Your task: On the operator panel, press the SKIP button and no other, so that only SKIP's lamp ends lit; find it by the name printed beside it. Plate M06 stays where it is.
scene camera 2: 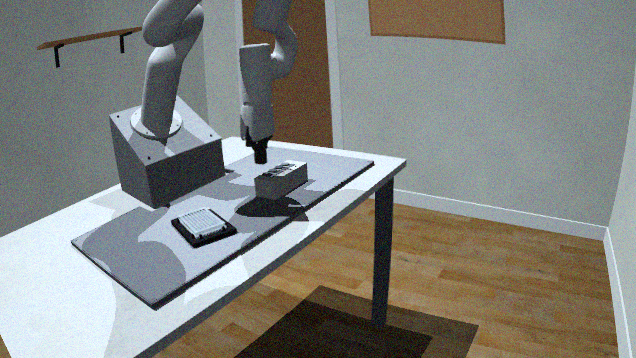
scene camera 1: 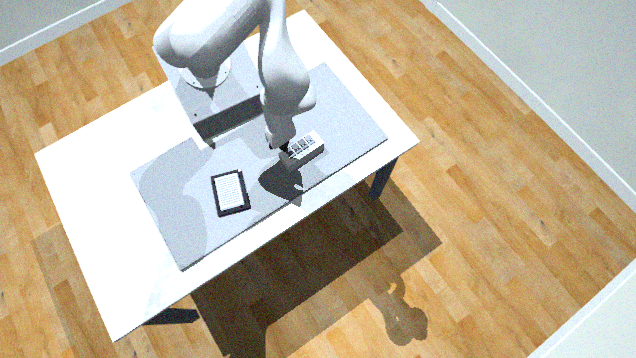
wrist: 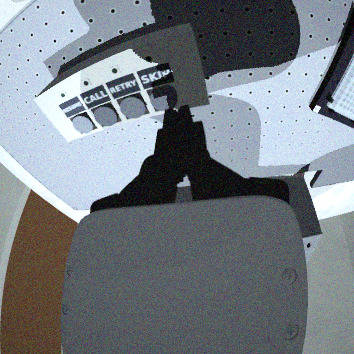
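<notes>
The operator panel (scene camera 1: 313,151) (scene camera 2: 280,188) (wrist: 191,65) is a pale box with several round grey buttons in a row. In the wrist view, the SKIP label (wrist: 152,77) is at the right end of the row, and the SKIP button (wrist: 159,103) beside it is partly in shadow. The RETRY button (wrist: 132,107) and CALL button (wrist: 106,116) are to its left; the leftmost label is blurred. The small lamp spots look dark. My gripper (scene camera 1: 284,148) (scene camera 2: 260,162) (wrist: 182,122) is shut and empty, its tips near the SKIP end and seemingly above the panel top.
A white ribbed plate (scene camera 1: 229,191) (scene camera 2: 202,222) (wrist: 347,95) lies on a black holder (scene camera 1: 220,212) (scene camera 2: 196,243), apart from the panel; its name is unreadable. Both stand on the grey perforated board (scene camera 1: 165,220) (scene camera 2: 130,272). The robot's base (scene camera 1: 230,117) (scene camera 2: 186,175) stands behind.
</notes>
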